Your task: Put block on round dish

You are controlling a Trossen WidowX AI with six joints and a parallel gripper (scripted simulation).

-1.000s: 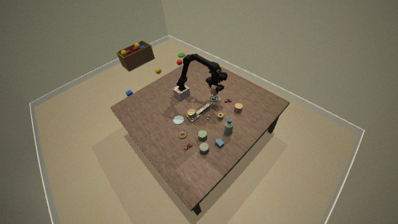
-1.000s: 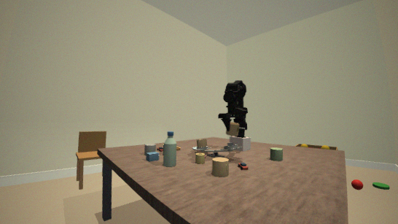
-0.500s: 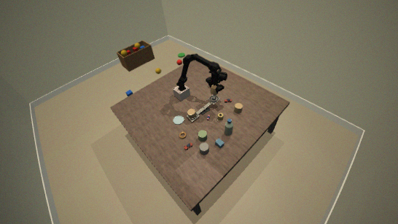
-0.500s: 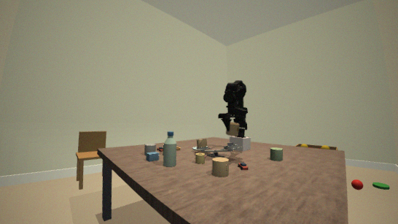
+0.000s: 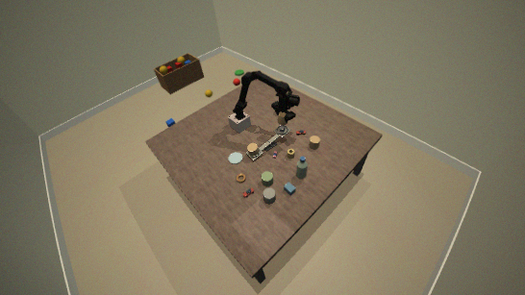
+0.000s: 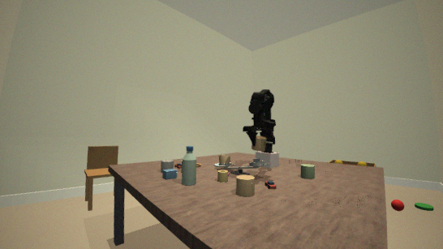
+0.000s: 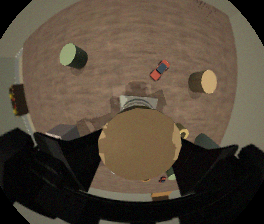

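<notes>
Right now my gripper tip is 10 mm to the left of the grey-blue block and 80 mm above it. Also, from my gripper tip: small balance: 10 mm ahead, 130 mm to the right, 150 mm below; tan cup: 20 mm to the left, 10 mm above; yellow ring: 170 mm ahead, 80 mm to the right, 150 mm below.
</notes>
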